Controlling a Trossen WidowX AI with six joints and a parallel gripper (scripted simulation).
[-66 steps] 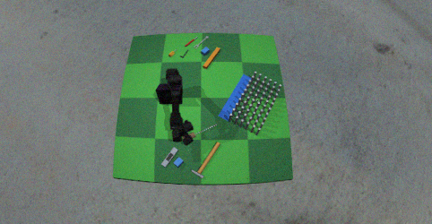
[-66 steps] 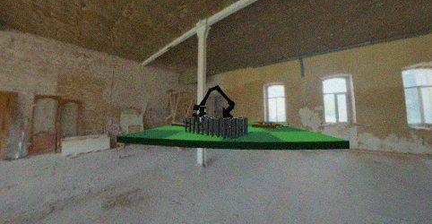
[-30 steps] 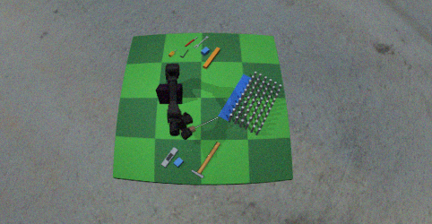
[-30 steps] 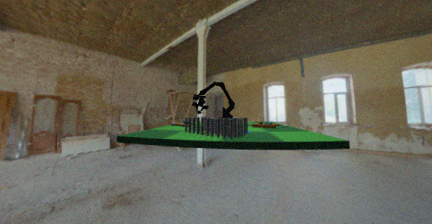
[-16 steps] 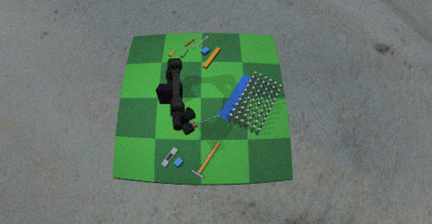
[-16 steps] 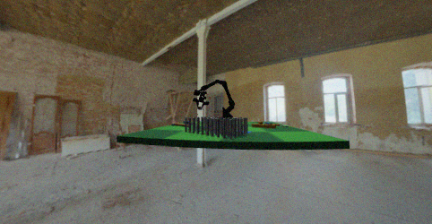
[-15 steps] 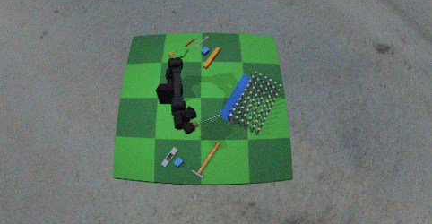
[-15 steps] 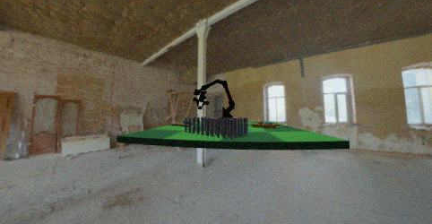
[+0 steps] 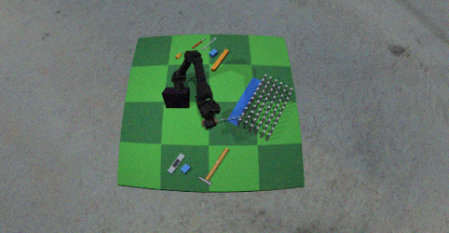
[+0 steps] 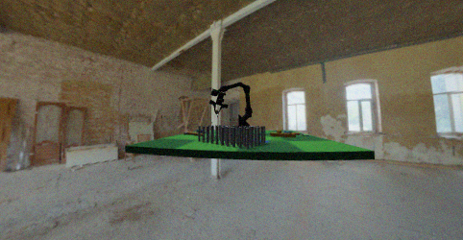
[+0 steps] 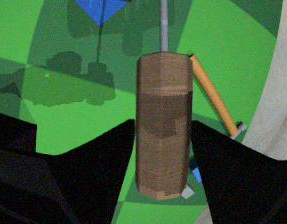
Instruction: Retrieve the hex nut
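The blue taped strip is 28 cm ahead of my gripper tip, 24 cm to the left of it and 23 cm below it. From my gripper tip the other things lie so: orange bar 14 cm ahead, 60 cm to the left, 21 cm below; then red stick 1 cm ahead, 82 cm to the left, 22 cm below; then grey block 24 cm behind, 18 cm to the right, 21 cm below.
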